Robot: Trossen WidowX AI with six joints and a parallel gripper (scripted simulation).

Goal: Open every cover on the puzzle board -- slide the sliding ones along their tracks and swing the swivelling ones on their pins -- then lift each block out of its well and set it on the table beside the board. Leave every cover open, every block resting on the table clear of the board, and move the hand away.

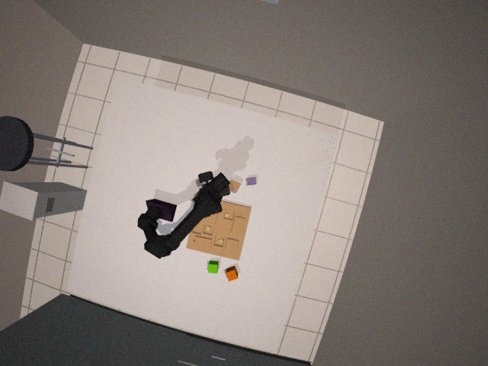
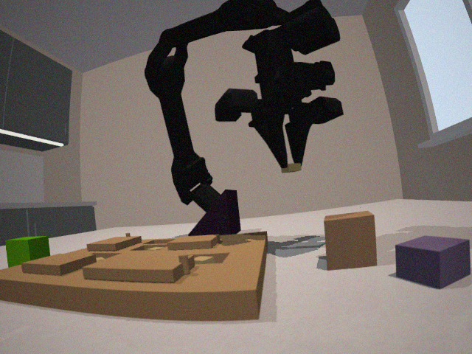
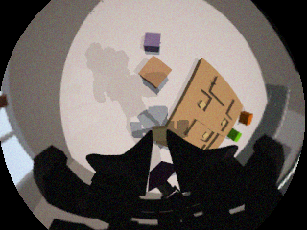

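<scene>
Right now my gripper tip is 220 mm to the left of the tan puzzle board, 100 mm above it and 40 mm short of it. The rest, counted from my gripper tip: brown block: 90 mm below, 90 mm ahead, 40 mm to the left; green block: 410 mm to the right, 90 mm below, 30 mm ahead; purple block: 180 mm ahead, 100 mm below, 80 mm to the left.
</scene>
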